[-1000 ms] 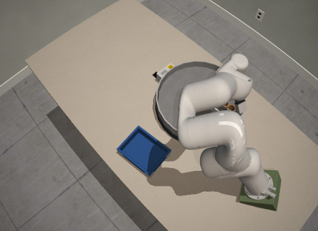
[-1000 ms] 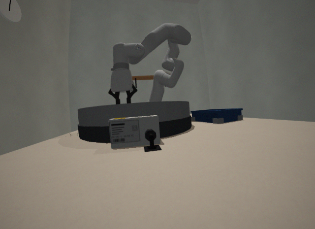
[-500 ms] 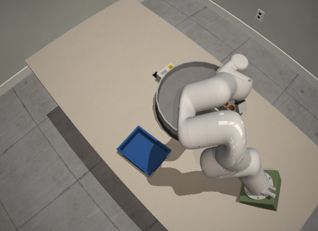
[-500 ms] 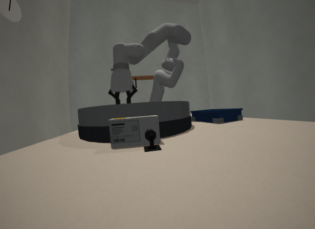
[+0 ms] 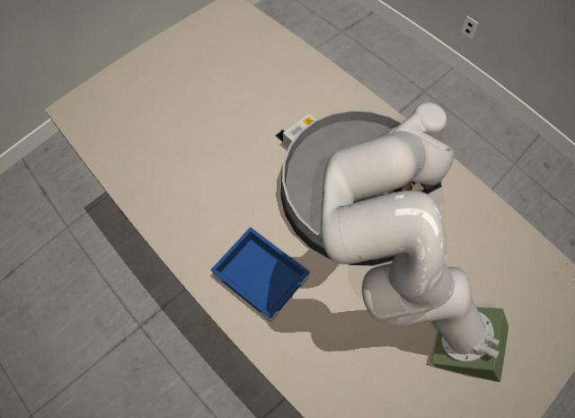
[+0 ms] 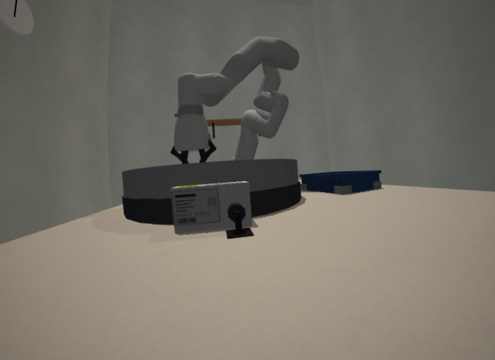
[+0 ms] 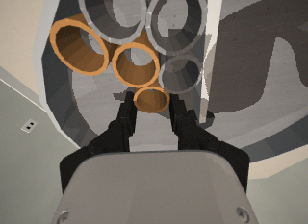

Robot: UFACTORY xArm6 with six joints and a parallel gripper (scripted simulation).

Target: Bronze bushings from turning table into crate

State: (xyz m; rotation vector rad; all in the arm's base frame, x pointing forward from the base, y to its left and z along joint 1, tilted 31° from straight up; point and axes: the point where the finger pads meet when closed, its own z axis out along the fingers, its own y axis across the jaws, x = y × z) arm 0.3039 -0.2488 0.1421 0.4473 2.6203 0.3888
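Right now the blue crate is 12 cm ahead of my hand, 41 cm to the left of it and 7 cm below it. Round my hand: round grey turning table: 9 cm ahead, 5 cm to the left, 4 cm below.
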